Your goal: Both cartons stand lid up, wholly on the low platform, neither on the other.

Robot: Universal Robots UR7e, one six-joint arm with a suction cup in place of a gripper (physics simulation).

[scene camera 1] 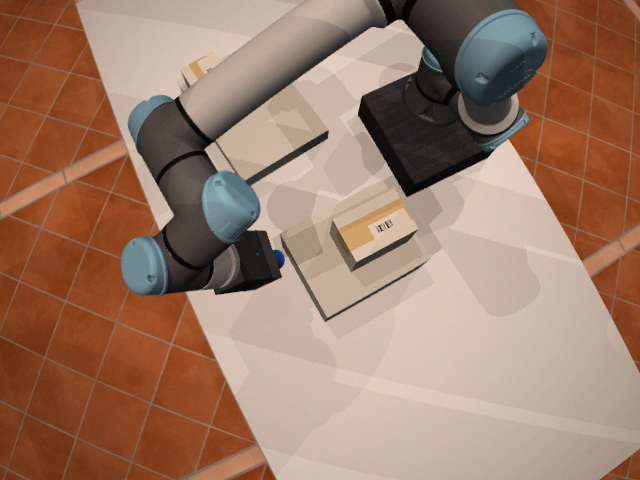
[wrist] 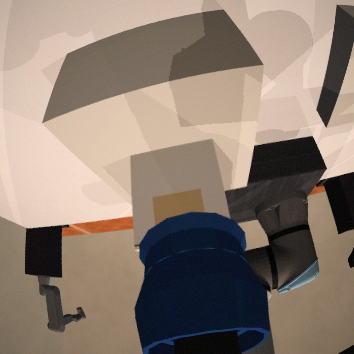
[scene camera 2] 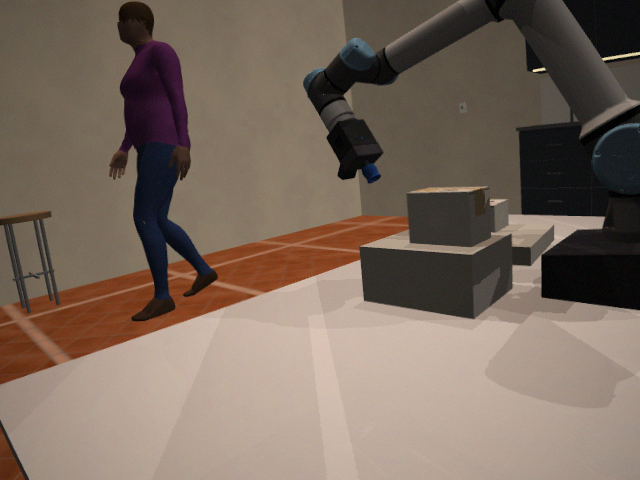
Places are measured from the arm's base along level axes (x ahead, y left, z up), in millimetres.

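Pixels of known places: end effector, tool point: [scene camera 1: 276,259] [wrist: 193,254] [scene camera 2: 374,178]; arm's base, origin of the base link: [scene camera 1: 434,99] [wrist: 280,203].
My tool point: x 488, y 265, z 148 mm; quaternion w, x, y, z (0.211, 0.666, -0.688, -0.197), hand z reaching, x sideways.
Observation:
For each thing: its middle in the pictures, then the offset to it from my tool point.
- large carton, body centre: [wrist: 185,210] [scene camera 1: 372,231] [scene camera 2: 448,215] dx -198, dy -3, dz -78 mm
- high platform, body centre: [wrist: 168,124] [scene camera 2: 437,267] [scene camera 1: 353,252] dx -166, dy +4, dz -191 mm
- smaller carton, body centre: [scene camera 1: 212,88] [scene camera 2: 486,215] dx -1, dy -485, dz -161 mm
- low platform, body centre: [scene camera 1: 252,111] [scene camera 2: 500,241] dx -77, dy -427, dz -227 mm
A large carton [scene camera 1: 374,227] [scene camera 2: 448,218] [wrist: 172,172] stands lid up, with tape and a barcode label, on the high platform [scene camera 1: 328,297] [scene camera 2: 418,273] [wrist: 115,82]. A smaller carton [scene camera 1: 197,71] [scene camera 2: 499,214] with its taped, labelled side up is at the far end of the low platform [scene camera 1: 276,142] [scene camera 2: 528,243] [wrist: 334,70]; the forearm hides part of it and its support edges in scene camera 1. My suction cup [scene camera 1: 279,258] [scene camera 2: 371,173] [wrist: 192,231] is off and open, tilted, holding nothing. It hangs in the air beside and above the high platform, apart from the large carton.
The black base block [scene camera 1: 423,144] [scene camera 2: 589,268] [wrist: 287,160] stands beside both platforms. My forearm crosses over the low platform in scene camera 1. A person in purple [scene camera 2: 152,98] is on the floor beyond the table, near a stool [scene camera 2: 25,217]. A dark drawer cabinet [scene camera 2: 550,180] stands behind.

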